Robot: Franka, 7 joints.
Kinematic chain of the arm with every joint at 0, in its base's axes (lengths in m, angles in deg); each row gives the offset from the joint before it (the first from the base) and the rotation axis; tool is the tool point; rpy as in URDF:
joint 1: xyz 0 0 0.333 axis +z
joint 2: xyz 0 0 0 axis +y
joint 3: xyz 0 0 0.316 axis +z
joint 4: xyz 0.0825 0 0 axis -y
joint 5: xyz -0.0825 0 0.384 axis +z
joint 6: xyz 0 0 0 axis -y
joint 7: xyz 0.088 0 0 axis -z
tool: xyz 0 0 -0.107 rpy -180 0 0
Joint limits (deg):
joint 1: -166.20..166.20
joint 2: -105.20..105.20
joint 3: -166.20..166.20
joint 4: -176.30..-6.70
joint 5: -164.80..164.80
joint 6: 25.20..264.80
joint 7: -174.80..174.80
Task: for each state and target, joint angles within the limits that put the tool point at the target. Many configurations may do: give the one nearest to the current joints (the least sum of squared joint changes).
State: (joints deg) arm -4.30 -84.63 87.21 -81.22 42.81 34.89 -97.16
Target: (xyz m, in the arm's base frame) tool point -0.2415 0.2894 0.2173
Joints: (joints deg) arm 14.70 -83.20 100.06 -118.17 35.22 25.20 -97.16
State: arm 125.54 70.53 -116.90 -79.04 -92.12 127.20 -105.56
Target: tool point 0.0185 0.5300 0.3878
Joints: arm 166.20 88.09 -84.38 -121.92 -73.44 90.55 -105.56
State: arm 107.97 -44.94 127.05 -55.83 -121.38 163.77 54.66
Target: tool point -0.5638 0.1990 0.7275
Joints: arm 61.58 -15.27 84.50 -85.70 -126.43 163.13 54.66
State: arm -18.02 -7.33 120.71 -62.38 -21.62 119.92 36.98
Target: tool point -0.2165 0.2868 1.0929
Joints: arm -5.28 -0.81 132.79 -37.10 -21.17 128.16 36.98
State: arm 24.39 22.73 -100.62 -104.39 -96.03 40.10 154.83
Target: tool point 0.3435 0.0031 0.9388
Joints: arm 51.85 45.10 -116.33 -65.99 -108.72 42.26 154.83
